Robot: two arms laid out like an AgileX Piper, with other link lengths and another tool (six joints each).
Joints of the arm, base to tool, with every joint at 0 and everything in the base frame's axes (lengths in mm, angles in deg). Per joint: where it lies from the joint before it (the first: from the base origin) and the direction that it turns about. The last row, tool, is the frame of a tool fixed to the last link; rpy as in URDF.
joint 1: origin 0.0 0.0 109.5 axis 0 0 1
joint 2: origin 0.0 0.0 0.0 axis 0 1 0
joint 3: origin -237.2 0.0 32.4 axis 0 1 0
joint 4: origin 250.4 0.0 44.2 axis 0.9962 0 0.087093
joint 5: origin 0.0 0.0 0.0 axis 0 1 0
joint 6: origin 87.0 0.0 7.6 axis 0.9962 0 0.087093
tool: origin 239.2 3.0 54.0 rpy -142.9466 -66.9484 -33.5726
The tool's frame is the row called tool.
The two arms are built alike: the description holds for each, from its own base.
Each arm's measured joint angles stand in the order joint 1, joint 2, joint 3, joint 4, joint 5, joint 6.
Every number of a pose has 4 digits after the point. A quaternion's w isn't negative.
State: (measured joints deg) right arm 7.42 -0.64 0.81 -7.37 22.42 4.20; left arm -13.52 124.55 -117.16 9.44 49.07 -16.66
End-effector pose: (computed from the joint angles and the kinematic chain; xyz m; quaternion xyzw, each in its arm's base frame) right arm 0.3365 0.0321 0.1151 -0.9091 0.0237 -0.4077 0.0823; left arm 0.6390 -0.1024 0.0640 -0.9834 0.1084 -0.1358 0.0521
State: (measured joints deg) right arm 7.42 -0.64 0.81 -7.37 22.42 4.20; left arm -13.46 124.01 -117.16 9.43 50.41 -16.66
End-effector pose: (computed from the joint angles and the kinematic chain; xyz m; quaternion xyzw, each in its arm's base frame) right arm 0.3365 0.0321 0.1151 -0.9091 0.0237 -0.4077 0.0823; left arm 0.6343 -0.0997 0.0648 -0.9845 0.1065 -0.1289 0.0533
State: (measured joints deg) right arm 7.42 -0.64 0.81 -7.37 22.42 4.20; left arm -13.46 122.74 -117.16 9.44 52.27 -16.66
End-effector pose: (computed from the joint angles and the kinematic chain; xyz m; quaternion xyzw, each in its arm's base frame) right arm 0.3365 0.0321 0.1151 -0.9091 0.0237 -0.4077 0.0823; left arm 0.6277 -0.0969 0.0717 -0.9853 0.1043 -0.1240 0.0544
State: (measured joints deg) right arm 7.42 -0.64 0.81 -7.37 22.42 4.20; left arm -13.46 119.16 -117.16 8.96 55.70 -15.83
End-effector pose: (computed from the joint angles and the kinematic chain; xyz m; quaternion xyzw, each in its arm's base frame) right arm 0.3365 0.0321 0.1151 -0.9091 0.0237 -0.4077 0.0823; left arm 0.6151 -0.0942 0.0972 -0.9851 0.1053 -0.1248 0.0543
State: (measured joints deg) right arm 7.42 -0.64 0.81 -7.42 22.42 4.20; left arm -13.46 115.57 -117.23 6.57 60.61 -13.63
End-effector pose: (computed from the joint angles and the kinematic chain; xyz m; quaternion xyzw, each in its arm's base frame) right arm 0.3365 0.0320 0.1151 -0.9091 0.0235 -0.4078 0.0819; left arm 0.5932 -0.0990 0.1153 -0.9859 0.1163 -0.1116 0.0448
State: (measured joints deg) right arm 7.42 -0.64 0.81 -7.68 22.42 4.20; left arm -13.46 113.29 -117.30 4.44 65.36 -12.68
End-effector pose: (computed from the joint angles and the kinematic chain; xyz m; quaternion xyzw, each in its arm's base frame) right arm 0.3365 0.0315 0.1152 -0.9091 0.0228 -0.4081 0.0798; left arm 0.5708 -0.1034 0.1203 -0.9880 0.1216 -0.0890 0.0327
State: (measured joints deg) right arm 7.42 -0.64 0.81 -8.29 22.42 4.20; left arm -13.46 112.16 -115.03 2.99 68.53 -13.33
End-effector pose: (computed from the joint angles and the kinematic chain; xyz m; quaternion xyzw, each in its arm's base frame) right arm 0.3367 0.0305 0.1153 -0.9093 0.0210 -0.4089 0.0749; left arm 0.5472 -0.1043 0.1020 -0.9916 0.1176 -0.0502 0.0217
